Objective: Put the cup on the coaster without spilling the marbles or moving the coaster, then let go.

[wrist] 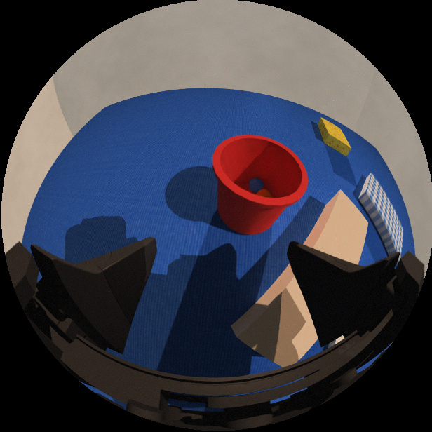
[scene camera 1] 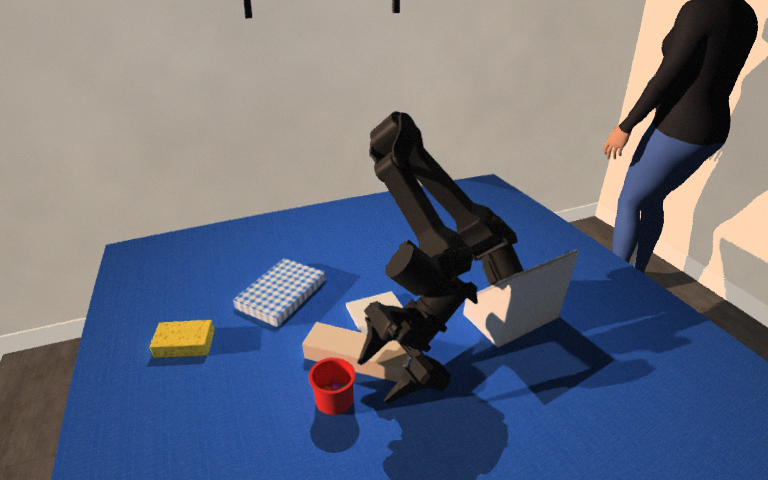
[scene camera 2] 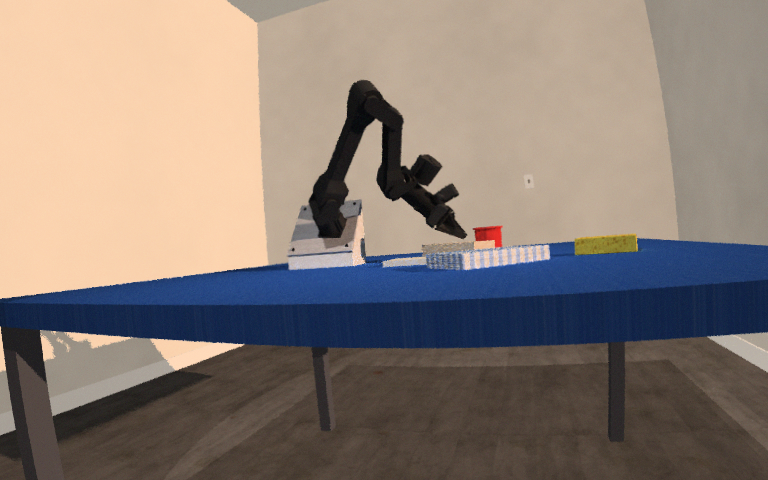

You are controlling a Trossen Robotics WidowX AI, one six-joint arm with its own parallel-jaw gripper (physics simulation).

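Places are measured from the arm's base along level axes (x left, y back, z up), in centimetres.
Pixels of known places: gripper, fingertip midpoint: [scene camera 1: 371, 382] [scene camera 2: 465, 237]; arm's base at its link origin: [scene camera 1: 508, 279] [scene camera 2: 332, 227].
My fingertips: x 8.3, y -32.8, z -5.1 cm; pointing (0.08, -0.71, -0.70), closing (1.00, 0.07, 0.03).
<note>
For each thing: its top centre in the pictures, then the offset to it from my fingertips.
- red cup at its top centre: [scene camera 1: 331, 374] [scene camera 2: 487, 227] dz +2.1, dx -2.3, dy -5.9 cm
- coaster at its top centre: [scene camera 1: 378, 312] [scene camera 2: 413, 258] dz -3.6, dx -19.1, dy +9.5 cm
- long wooden block at its top centre: [scene camera 1: 356, 344] [scene camera 2: 456, 242] dz -1.1, dx -9.9, dy +1.2 cm
- blue-and-white checkered block at its top centre: [scene camera 2: 487, 249] [scene camera 1: 280, 285] dz -2.4, dx -34.2, dy -7.4 cm
- yellow sponge at its top centre: [scene camera 2: 605, 236] [scene camera 1: 180, 333] dz -1.8, dx -25.9, dy -29.5 cm
A red cup [scene camera 1: 333, 400] [scene camera 2: 488, 235] [wrist: 240, 212] stands upright on the blue table, with marbles [scene camera 1: 335, 387] [wrist: 264, 193] inside. My gripper [scene camera 1: 373, 381] [scene camera 2: 464, 236] [wrist: 224, 247] is open and empty. It is tilted down, with its fingertips short of the cup on the arm's side and apart from it. In the wrist view the cup stands beyond the fingertips, a little right of the middle between them. A flat cream square, apparently the coaster [scene camera 1: 359, 307] [scene camera 2: 400, 262], lies behind the wooden block, partly hidden by the gripper in the first scene view.
A long wooden block [scene camera 1: 334, 341] [scene camera 2: 484, 244] [wrist: 340, 225] lies between cup and coaster, beneath the gripper's one finger. A blue-and-white checkered block [scene camera 1: 280, 288] [scene camera 2: 504, 257] [wrist: 382, 215] and a yellow sponge [scene camera 1: 180, 337] [scene camera 2: 606, 244] [wrist: 334, 137] lie farther off. A person [scene camera 1: 693, 84] stands beyond the table.
</note>
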